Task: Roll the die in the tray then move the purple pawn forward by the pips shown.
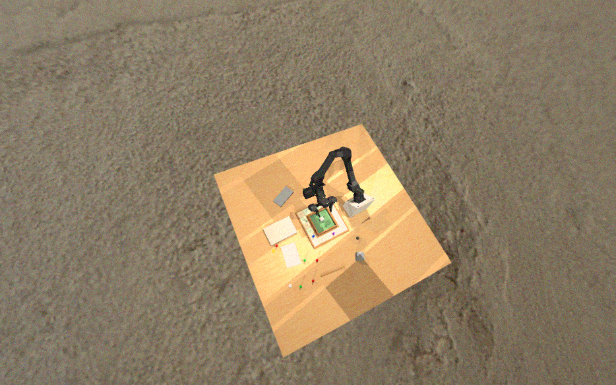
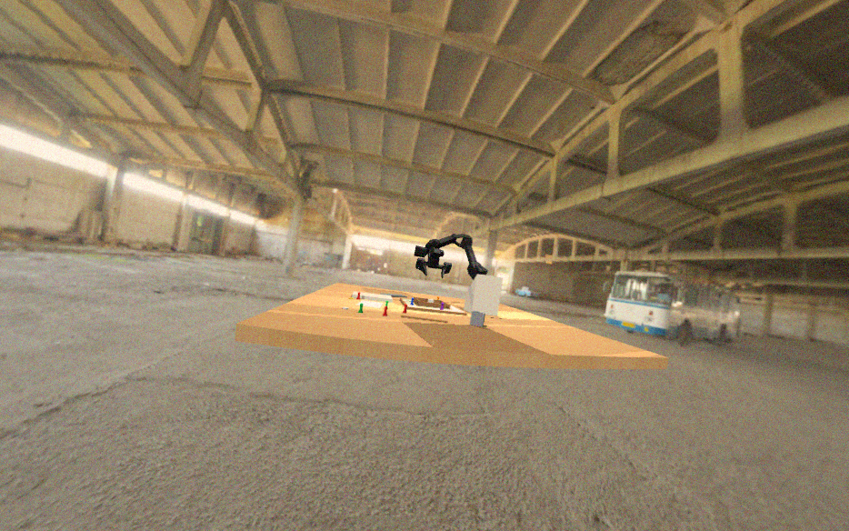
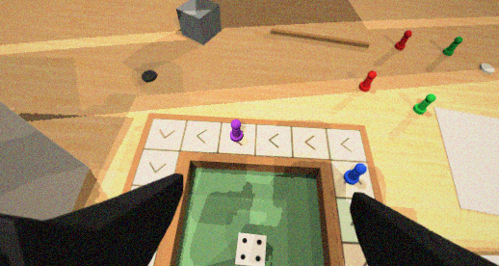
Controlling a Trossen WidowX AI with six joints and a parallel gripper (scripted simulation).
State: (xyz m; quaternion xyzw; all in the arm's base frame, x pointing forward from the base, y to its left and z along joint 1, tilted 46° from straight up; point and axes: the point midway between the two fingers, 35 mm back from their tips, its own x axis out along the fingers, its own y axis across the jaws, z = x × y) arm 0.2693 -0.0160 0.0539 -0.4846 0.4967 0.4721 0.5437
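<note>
My gripper tip is 130 mm above the purple pawn, 110 mm to the right of it and 20 mm past it. Round my gripper tip: green tray (150 mm below); white die (130 mm below, 10 mm to the right); blue pawn (130 mm below, 110 mm ahead, 60 mm to the left).
</note>
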